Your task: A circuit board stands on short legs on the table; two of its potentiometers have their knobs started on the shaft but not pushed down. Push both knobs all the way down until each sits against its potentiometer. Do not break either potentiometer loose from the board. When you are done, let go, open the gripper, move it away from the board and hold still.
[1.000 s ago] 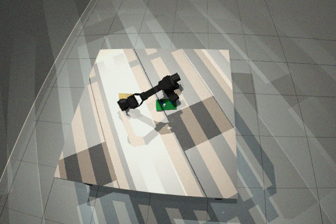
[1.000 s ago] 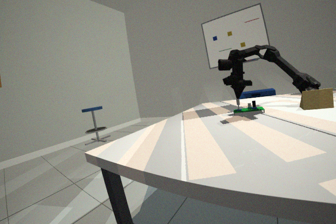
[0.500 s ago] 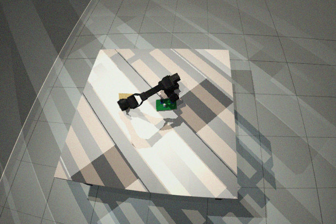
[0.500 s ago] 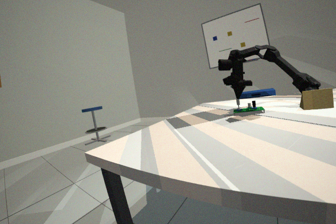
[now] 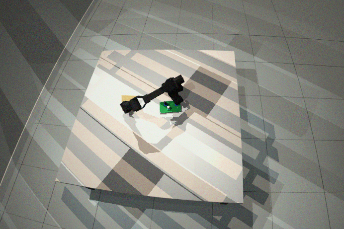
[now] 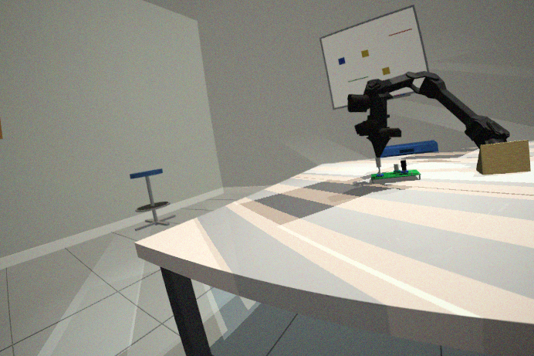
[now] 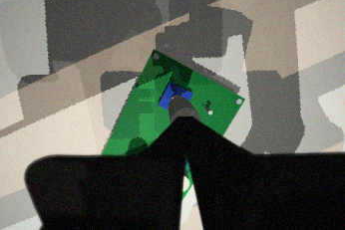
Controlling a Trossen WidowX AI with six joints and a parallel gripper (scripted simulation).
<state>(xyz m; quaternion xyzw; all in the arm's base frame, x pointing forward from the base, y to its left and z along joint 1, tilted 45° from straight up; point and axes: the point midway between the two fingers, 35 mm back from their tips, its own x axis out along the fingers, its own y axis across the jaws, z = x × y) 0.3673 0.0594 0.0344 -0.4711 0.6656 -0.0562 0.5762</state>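
The black knob lies 80 mm behind my gripper tip, 10 mm to the right of it and 30 mm below it. The rest, counted from my gripper tip: grey knob 10 mm below.
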